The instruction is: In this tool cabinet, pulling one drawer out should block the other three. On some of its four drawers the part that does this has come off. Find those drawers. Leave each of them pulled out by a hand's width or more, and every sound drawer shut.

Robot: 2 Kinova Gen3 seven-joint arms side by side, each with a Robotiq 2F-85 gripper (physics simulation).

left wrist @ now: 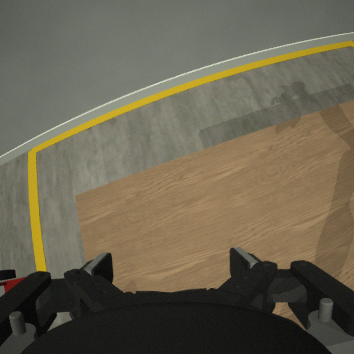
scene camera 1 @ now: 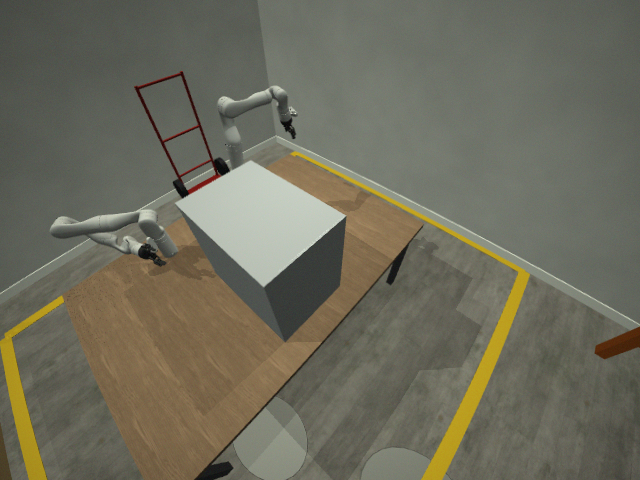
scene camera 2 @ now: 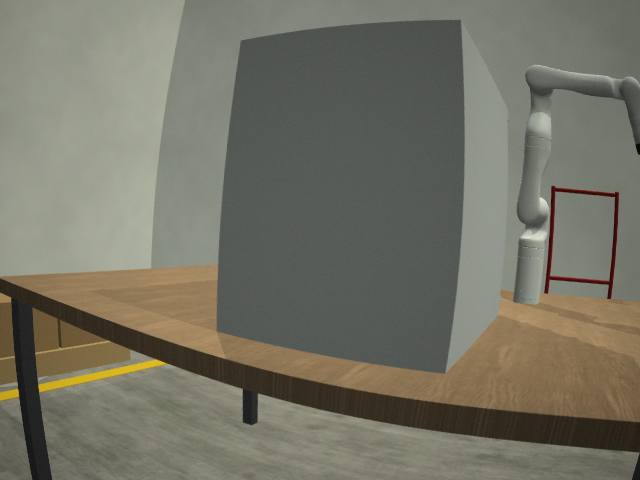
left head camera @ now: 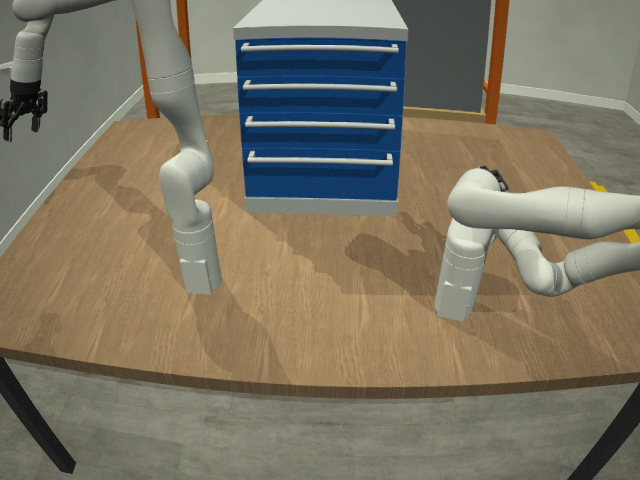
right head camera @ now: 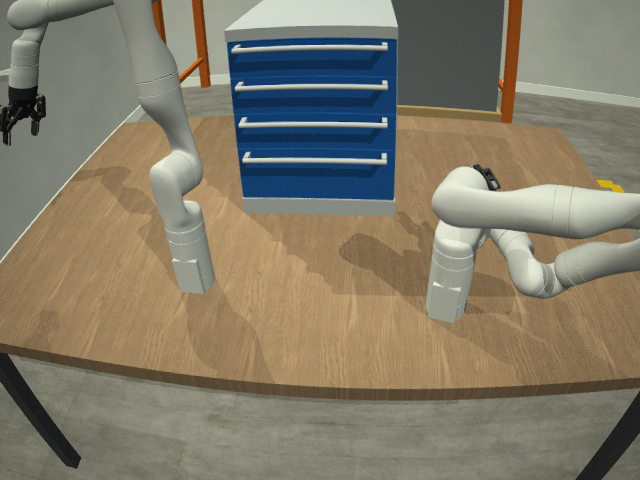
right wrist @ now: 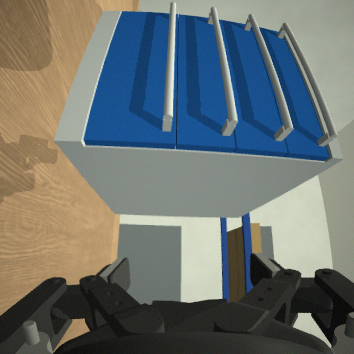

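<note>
The cabinet [left head camera: 320,14] [right head camera: 312,14] [scene camera 1: 258,222] [scene camera 2: 341,206] [right wrist: 190,180] stands upright on the table. Its top drawer [left head camera: 320,69] [right head camera: 312,69], second drawer [left head camera: 320,105] [right head camera: 312,105], third drawer [left head camera: 320,142] [right head camera: 312,142] and bottom drawer [left head camera: 320,181] [right head camera: 312,181] [right wrist: 112,100] have flush blue fronts and look shut. My left gripper [left head camera: 21,131] [right head camera: 20,135] [scene camera 1: 293,135] [left wrist: 170,264] is open and empty, high at the far left of the head views. My right gripper [scene camera 1: 160,262] [right wrist: 189,269] is open and empty, low beside the cabinet, partly hidden by its arm in the head views.
The wooden table [left head camera: 330,335] [scene camera 1: 170,351] carries both arm bases, in front of the cabinet at its left and right in the head views. A red hand truck [scene camera 1: 181,135] [scene camera 2: 580,280] stands beyond the table. Orange posts [left head camera: 499,51] [right head camera: 511,51] rise behind it.
</note>
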